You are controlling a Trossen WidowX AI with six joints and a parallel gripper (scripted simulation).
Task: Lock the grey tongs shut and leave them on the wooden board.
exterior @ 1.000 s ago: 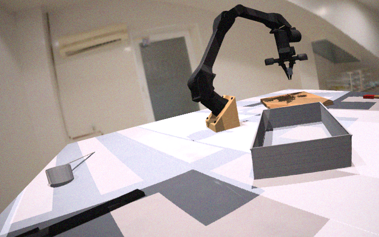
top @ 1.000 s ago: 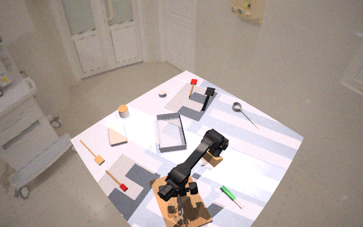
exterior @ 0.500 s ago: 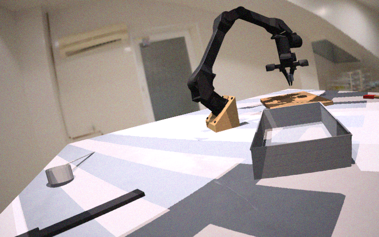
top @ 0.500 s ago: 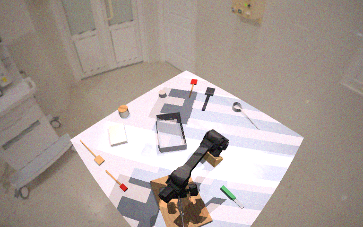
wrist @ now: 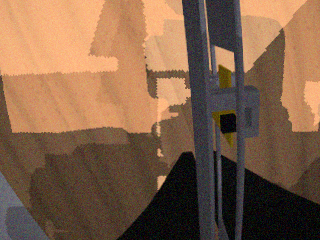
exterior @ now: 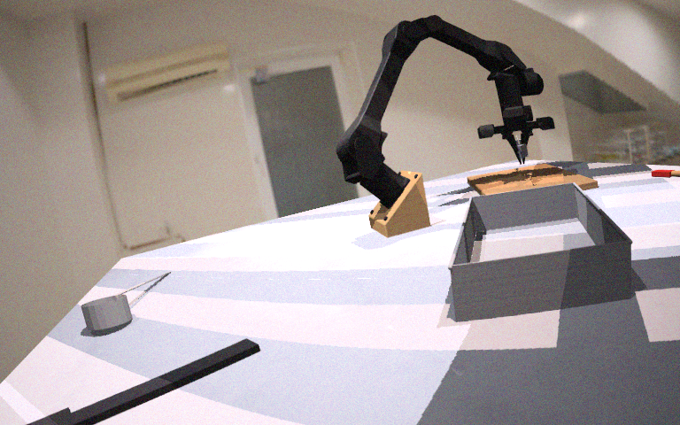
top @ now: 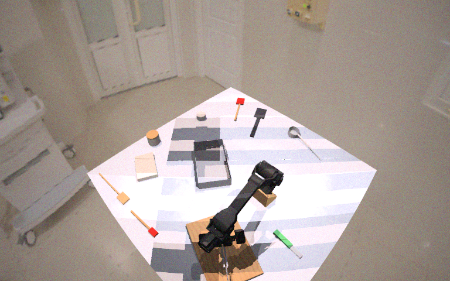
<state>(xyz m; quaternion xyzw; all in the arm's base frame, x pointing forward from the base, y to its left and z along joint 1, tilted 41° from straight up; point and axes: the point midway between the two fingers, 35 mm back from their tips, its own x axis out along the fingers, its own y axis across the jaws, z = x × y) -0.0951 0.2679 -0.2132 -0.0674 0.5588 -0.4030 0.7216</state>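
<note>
The wooden board lies 40 mm below my gripper tip. Also, from my gripper tip: green-handled knife 250 mm to the right, 190 mm behind, 40 mm below; then grey roasting tin 430 mm ahead, 260 mm to the right, 20 mm below; then pale block 660 mm ahead, 60 mm to the left, 40 mm below.
</note>
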